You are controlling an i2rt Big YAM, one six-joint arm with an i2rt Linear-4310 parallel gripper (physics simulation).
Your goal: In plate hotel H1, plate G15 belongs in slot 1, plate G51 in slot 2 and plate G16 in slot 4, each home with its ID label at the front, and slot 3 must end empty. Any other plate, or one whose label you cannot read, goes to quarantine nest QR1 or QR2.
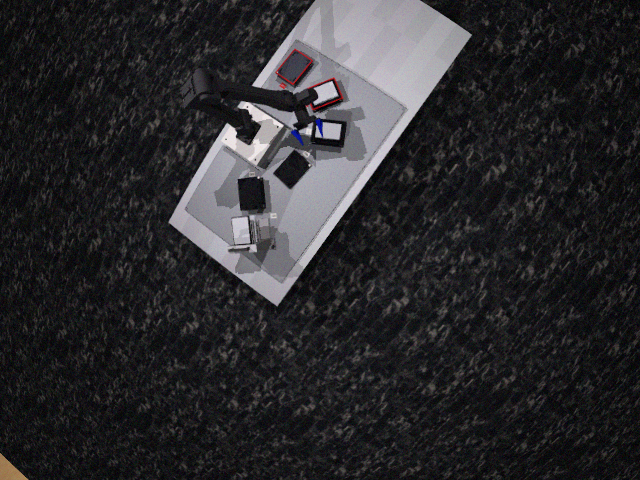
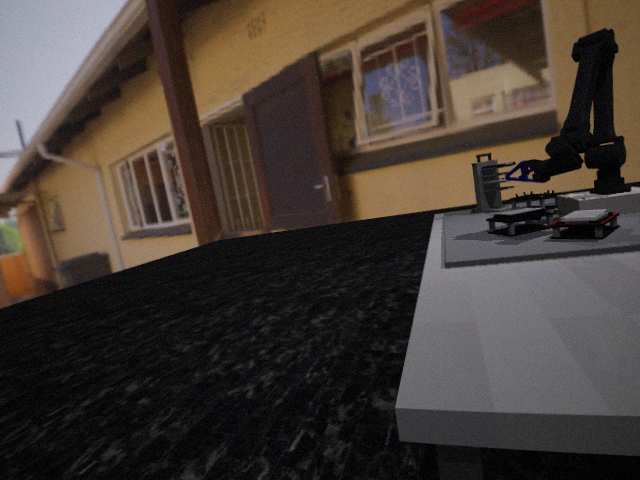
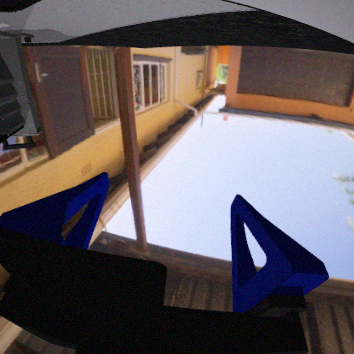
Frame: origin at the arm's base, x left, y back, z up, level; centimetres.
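Seen in the pictures: gripper, between the fingertips: (image 1: 312,141) (image 2: 512,178) (image 3: 171,189); arm's base, origin of its link: (image 1: 248,131) (image 2: 609,192).
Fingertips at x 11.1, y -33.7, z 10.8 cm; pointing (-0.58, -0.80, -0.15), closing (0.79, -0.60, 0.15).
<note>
Pixels of each thing's top centre, then the offset from my fingertips to it. "spot": a spot on its surface instead. Level surfaces: height alone.
- black nest, a spot on its surface: (image 1: 313,142) spot: dx +1.8, dy +3.0, dz -15.1 cm
- second red-rimmed nest, centre of its top: (image 1: 293,65) dx +30.1, dy +33.4, dz -12.2 cm
- pale plate-like rectangle, a spot on its surface: (image 1: 241,230) spot: dx -51.0, dy +4.7, dz +5.3 cm
- grey mat, height of its surface: dz -16.8 cm
- pale table, height of its surface: dz -18.1 cm
My gripper (image 1: 312,139) (image 2: 508,178) (image 3: 171,189) is open and empty, raised above the mat beside a black nest (image 1: 313,142). That nest bears a white plate (image 1: 330,130). Another white plate (image 1: 326,93) (image 2: 586,215) lies on a red-rimmed nest. A second red-rimmed nest (image 1: 294,67) shows a dark top with no white plate. The plate hotel (image 1: 251,248) (image 2: 485,186) (image 3: 31,100) stands at the far end of the mat, away from my fingers. A pale plate-like rectangle (image 1: 241,230) shows at it. Which slots hold plates, and all label text, I cannot tell.
Two black nests (image 1: 292,168) (image 1: 251,193) without white plates stand between my gripper and the hotel. The white robot base (image 1: 266,124) stands at the table's long edge. The grey mat (image 1: 315,191) (image 2: 465,253) lies on the pale table (image 1: 403,46) (image 2: 516,330).
</note>
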